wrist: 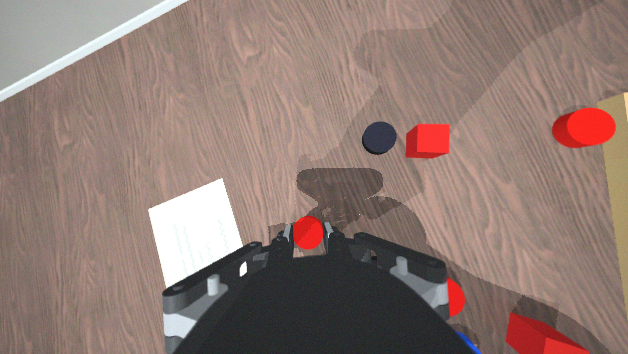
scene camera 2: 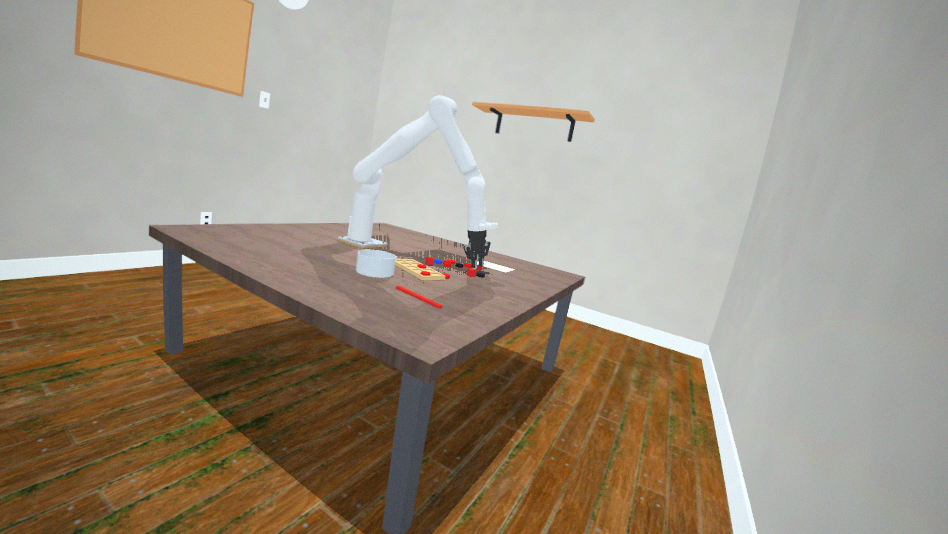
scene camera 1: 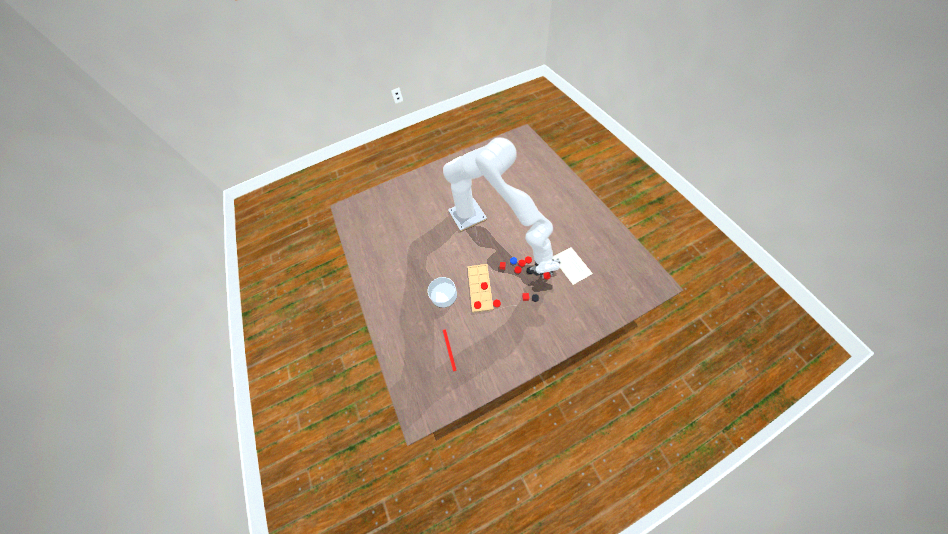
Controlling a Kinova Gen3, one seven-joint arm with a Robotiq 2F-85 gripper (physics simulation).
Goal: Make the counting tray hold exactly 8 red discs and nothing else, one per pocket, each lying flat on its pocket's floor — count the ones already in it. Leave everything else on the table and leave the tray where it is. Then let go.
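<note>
The tan counting tray (scene camera 1: pixel 473 291) (scene camera 2: pixel 434 277) (wrist: pixel 620 175) lies mid-table. Two red discs show in its pockets, one disc (scene camera 1: pixel 484 285) near the middle and another disc (scene camera 1: pixel 477 305) at the near end. My gripper (scene camera 2: pixel 476 265) (wrist: pixel 308 233) points down at table level and is shut on a red disc (wrist: pixel 308 239), whose round top shows between the fingertips. Several loose red discs, one of them (scene camera 1: pixel 517 269) in scene camera 1, lie between gripper and tray. A thick red cylinder or stack (scene camera 1: pixel 496 303) (wrist: pixel 591 126) stands close beside the tray's near corner.
A dark disc (scene camera 1: pixel 535 297) (wrist: pixel 379 137) and a red cube (scene camera 1: pixel 525 296) (wrist: pixel 432 140) lie near my gripper. Another red cube (scene camera 1: pixel 502 266) and a blue disc (scene camera 1: pixel 513 260) lie toward the arm. A bowl (scene camera 1: pixel 442 292), a red stick (scene camera 1: pixel 449 350) and white paper (scene camera 1: pixel 573 266) are around.
</note>
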